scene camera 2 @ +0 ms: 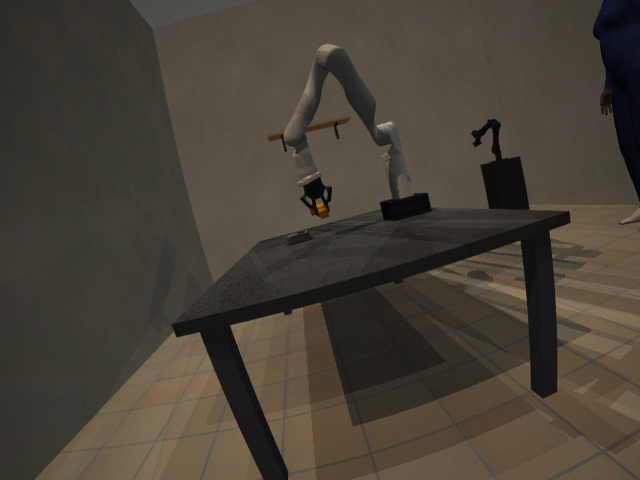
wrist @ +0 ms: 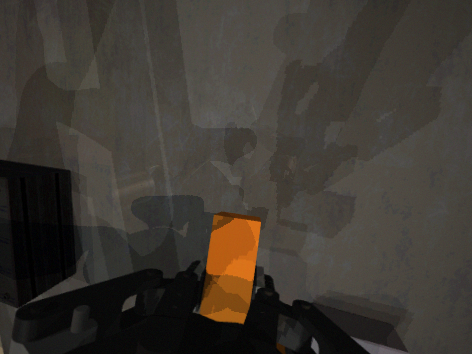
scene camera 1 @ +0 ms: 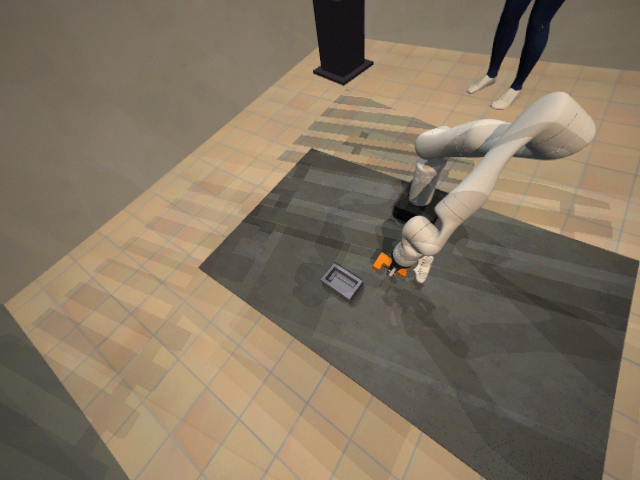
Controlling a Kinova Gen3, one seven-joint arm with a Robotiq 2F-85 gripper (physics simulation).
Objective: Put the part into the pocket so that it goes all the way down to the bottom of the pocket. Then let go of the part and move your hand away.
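Frame: origin at the arm's base, x ahead, y left, z up, level; centimetres.
Where they show: gripper, fingertip midpoint: (scene camera 2: 323, 214) (wrist: 232, 273); arm's base, link origin: (scene camera 2: 402, 197) (scene camera 1: 420, 197).
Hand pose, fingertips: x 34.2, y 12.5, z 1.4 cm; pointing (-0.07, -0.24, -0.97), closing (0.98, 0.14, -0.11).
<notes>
Each offset is from my fingertips to the top centre of the thing. Level surfaces: height alone.
The orange part {dx +1.8, dy -0.3, dz +4.7 cm} (scene camera 1: 382, 260) (scene camera 2: 321, 211) (wrist: 232, 262) is blocky with a bent outline. My gripper (scene camera 1: 392, 271) (scene camera 2: 316, 206) (wrist: 232, 273) is shut on it and holds it above the table. The gripper leans, and the part looks slightly tilted in scene camera 2. The fingers hide the part's middle in scene camera 1. The grey block with the pocket {dx +14.8, dy -12.6, dz -5.7 cm} (scene camera 1: 338, 288) (scene camera 2: 298, 238) sits on the table, to the left of the part in scene camera 1 and below it in scene camera 2. A corner of a grey block (wrist: 357, 324) shows at the lower right of the wrist view.
The dark table {dz -9.3 cm} (scene camera 1: 289, 206) (scene camera 2: 372, 258) carries the arm's black base (scene camera 1: 405, 208) (scene camera 2: 405, 206) (wrist: 37, 235), behind the gripper in scene camera 1. A black pedestal (scene camera 1: 340, 38) (scene camera 2: 505, 183) and a standing person (scene camera 1: 532, 46) (scene camera 2: 625, 67) are beyond the table.
</notes>
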